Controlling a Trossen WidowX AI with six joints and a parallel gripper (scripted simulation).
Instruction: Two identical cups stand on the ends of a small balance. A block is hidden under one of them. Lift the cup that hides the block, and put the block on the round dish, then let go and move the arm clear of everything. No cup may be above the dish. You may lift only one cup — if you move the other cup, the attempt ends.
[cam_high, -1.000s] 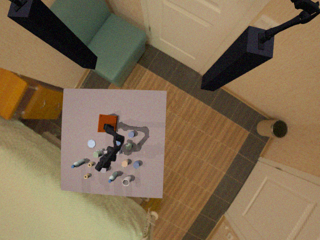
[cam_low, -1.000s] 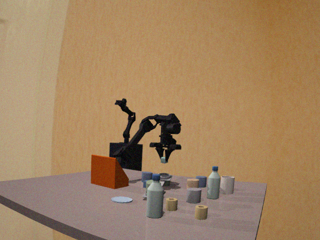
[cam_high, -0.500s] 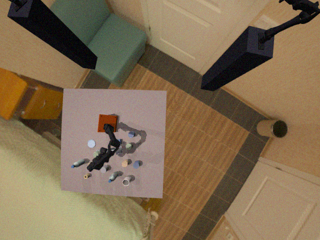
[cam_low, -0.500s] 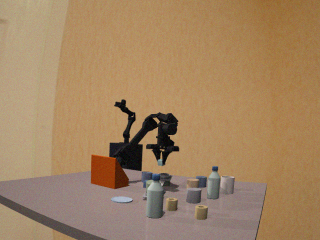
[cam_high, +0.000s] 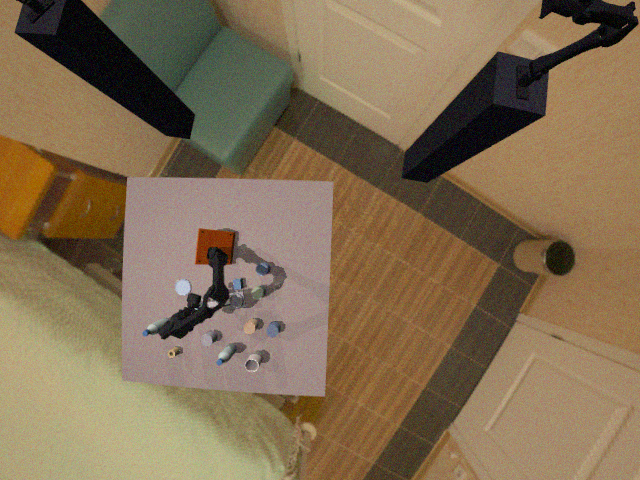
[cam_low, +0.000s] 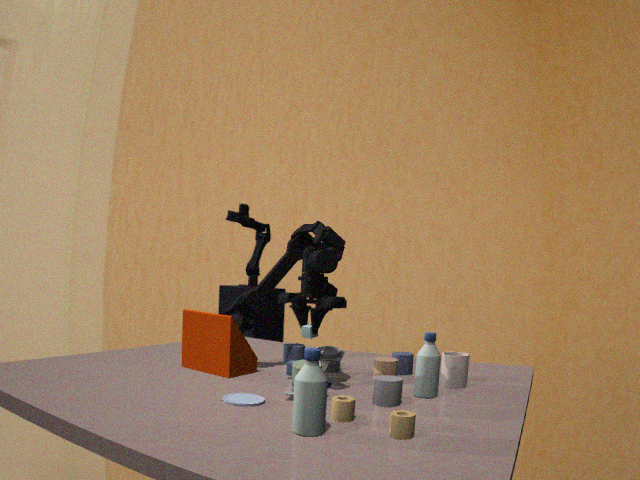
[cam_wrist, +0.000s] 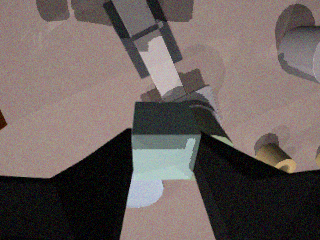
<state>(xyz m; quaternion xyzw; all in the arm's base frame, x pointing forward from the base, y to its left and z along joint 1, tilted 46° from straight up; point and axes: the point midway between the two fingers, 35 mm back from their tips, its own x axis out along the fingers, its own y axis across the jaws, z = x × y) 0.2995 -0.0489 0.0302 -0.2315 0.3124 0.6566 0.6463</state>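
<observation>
Now: gripper tip 20 cm to the left of the pale round dish, 15 cm above it and 5 cm past it. Round my gripper tip: balance 12 cm below, 6 cm to the left.
</observation>
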